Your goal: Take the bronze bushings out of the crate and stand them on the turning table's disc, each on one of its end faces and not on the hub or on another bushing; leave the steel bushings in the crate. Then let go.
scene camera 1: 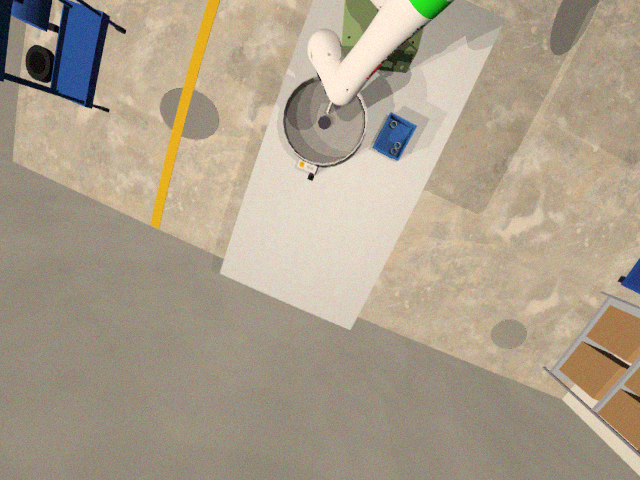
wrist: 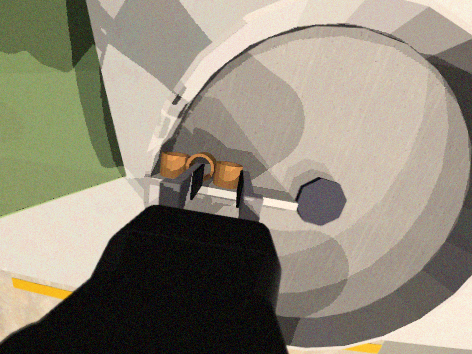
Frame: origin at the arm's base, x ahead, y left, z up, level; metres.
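Seen in the pictures: gripper, fingertip midpoint: [wrist: 221,178].
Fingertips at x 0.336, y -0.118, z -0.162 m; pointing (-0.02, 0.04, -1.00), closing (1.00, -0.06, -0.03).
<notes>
Pixels of each thing's top centre, then the offset from my fingertips to it. "*": a spot on its surface instead.
- turning table's disc, middle of its top: [wrist: 321,203] [scene camera 1: 324,122] dx +0.125, dy -0.030, dz -0.051 m
- thin white bar, surface spot: [wrist: 280,203] * dx +0.064, dy -0.025, dz -0.019 m
- left bushing, middle of its top: [wrist: 169,166] dx -0.060, dy -0.001, dz -0.027 m
- right bushing, middle of its top: [wrist: 226,177] dx +0.003, dy -0.005, dz -0.027 m
- dark hub, middle of its top: [wrist: 321,203] [scene camera 1: 324,122] dx +0.125, dy -0.030, dz -0.051 m
- blue crate, middle of its top: [scene camera 1: 394,136] dx +0.079, dy +0.328, dz -0.062 m
- raised rim, surface spot: [scene camera 1: 366,121] * dx +0.067, dy +0.169, dz -0.020 m
- small control box, surface spot: [scene camera 1: 306,166] * dx +0.359, dy -0.049, dz -0.053 m
Three bronze bushings lie close in a row on the turning table's disc [scene camera 1: 346,142] [wrist: 370,100], along a thin white bar [wrist: 280,203]. The middle bushing [wrist: 200,165] shows its round open end; the left bushing [wrist: 173,165] and right bushing [wrist: 227,173] show their curved sides and look to lie on their sides. My gripper [wrist: 221,178] is open and empty, with its tips close to the right bushing; it is hidden under the arm in the scene view. The dark hub [scene camera 1: 324,122] [wrist: 321,201] is to the right in the wrist view. Steel bushings [scene camera 1: 393,124] [scene camera 1: 397,145] are in the blue crate [scene camera 1: 405,136].
A raised rim [scene camera 1: 366,121] surrounds the disc. A small control box [scene camera 1: 306,166] is attached to its lower edge in the scene view. The white arm [scene camera 1: 372,56] reaches over the disc from a green base plate [wrist: 40,140]. The crate stands right of the turning table.
</notes>
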